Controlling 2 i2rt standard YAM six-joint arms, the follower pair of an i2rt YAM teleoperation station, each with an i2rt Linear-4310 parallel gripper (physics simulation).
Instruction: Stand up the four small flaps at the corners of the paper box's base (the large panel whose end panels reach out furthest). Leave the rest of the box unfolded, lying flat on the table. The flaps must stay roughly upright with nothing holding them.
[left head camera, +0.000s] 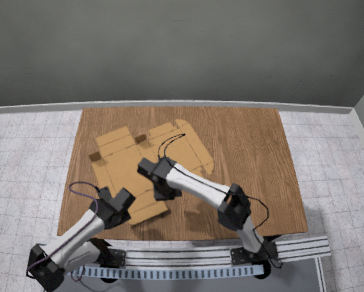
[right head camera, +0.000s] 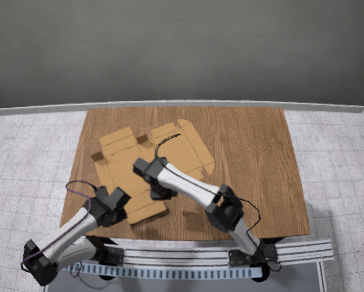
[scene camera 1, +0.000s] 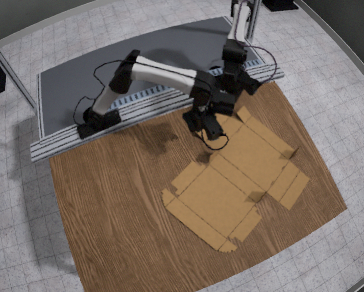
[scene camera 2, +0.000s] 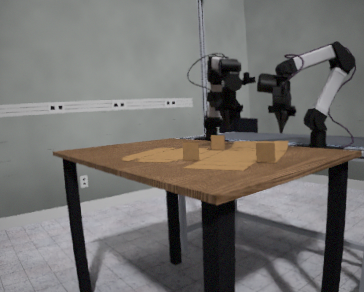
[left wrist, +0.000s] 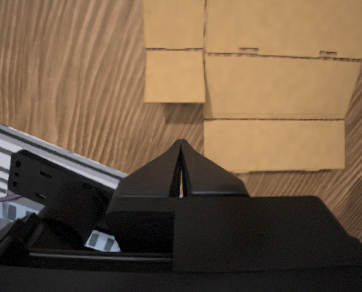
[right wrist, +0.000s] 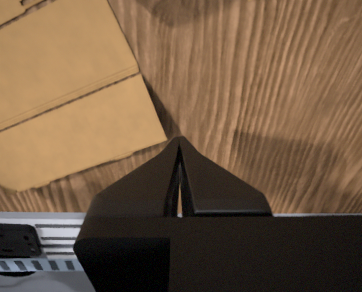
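Seen in the pictures: left gripper, between the fingertips: (scene camera 2: 281, 133) (left wrist: 181, 145); right gripper, between the fingertips: (left head camera: 169, 198) (right head camera: 167, 198) (scene camera 1: 197, 131) (scene camera 2: 228, 129) (right wrist: 179, 145); left arm's base, origin of its link: (left head camera: 101, 255) (right head camera: 100, 253) (left wrist: 86, 197); right arm's base, origin of its link: (left head camera: 254, 253) (right head camera: 252, 255) (scene camera 1: 99, 124).
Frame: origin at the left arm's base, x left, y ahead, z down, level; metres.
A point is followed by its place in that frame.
Note:
The tan paper box lies unfolded; its base panel (left head camera: 120, 170) {x -0.028, y 0.390, z -0.015 m} (right head camera: 122, 167) {x -0.028, y 0.404, z -0.015 m} (scene camera 1: 252, 152) {x -0.068, y 0.365, z -0.014 m} is at the left in the head views. Three corner flaps stand roughly upright: one far left (left head camera: 95, 156) {x 0.097, y 0.438, z -0.045 m} (scene camera 2: 265, 152) {x 0.099, y 0.437, z -0.043 m}, one far right (left head camera: 140, 138) {x -0.105, y 0.548, z -0.049 m} (scene camera 2: 190, 150) {x -0.106, y 0.550, z -0.046 m} and one near right (scene camera 2: 217, 142) {x -0.226, y 0.338, z -0.044 m}. The near-left flap (left wrist: 175, 75) {x -0.035, y 0.202, z -0.031 m} (scene camera 1: 243, 114) {x -0.039, y 0.202, z -0.032 m} looks low and nearly flat, with a shadow below its edge. My left gripper (left wrist: 181, 145) {x -0.066, y 0.156, z -0.070 m} (scene camera 2: 281, 131) {x -0.066, y 0.156, z -0.070 m} is shut and empty, above the table near that flap. My right gripper (right wrist: 179, 145) {x -0.262, y 0.246, z -0.086 m} is shut and empty, beside the near end panel's corner (right wrist: 157, 132) {x -0.250, y 0.220, z -0.032 m}.
The box's other large panel (left head camera: 190, 150) {x -0.344, y 0.518, z -0.014 m} (scene camera 1: 215, 197) {x -0.271, y 0.484, z -0.014 m} lies flat beside the base. The near end panel (left wrist: 275, 145) {x -0.169, y 0.195, z -0.026 m} reaches toward the rail (left head camera: 180, 254) {x -0.319, y 0.035, z -0.002 m} at the table's front. My right arm (left head camera: 200, 182) {x -0.358, y 0.184, z -0.396 m} crosses over the box; both arms hang close together.

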